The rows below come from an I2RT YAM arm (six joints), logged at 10 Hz.
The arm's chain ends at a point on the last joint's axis. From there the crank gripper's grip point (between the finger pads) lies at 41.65 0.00 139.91 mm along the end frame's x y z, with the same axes.
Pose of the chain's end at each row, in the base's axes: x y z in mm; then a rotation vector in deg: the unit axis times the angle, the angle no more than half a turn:
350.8 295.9 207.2 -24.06 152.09 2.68
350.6 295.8 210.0 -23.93 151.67 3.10
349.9 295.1 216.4 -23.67 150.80 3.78
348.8 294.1 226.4 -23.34 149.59 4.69
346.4 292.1 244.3 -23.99 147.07 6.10
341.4 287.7 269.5 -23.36 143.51 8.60
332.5 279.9 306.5 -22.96 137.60 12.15
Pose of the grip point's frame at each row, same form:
375.1 298.2 63.3 -24.06 152.09 2.68
375.9 299.0 66.3 -23.93 151.67 3.10
377.2 299.9 73.1 -23.67 150.80 3.78
378.8 301.1 83.7 -23.34 149.59 4.69
381.7 302.7 103.1 -23.99 147.07 6.10
384.3 304.6 131.0 -23.36 143.51 8.60
387.4 306.2 173.8 -22.96 137.60 12.15

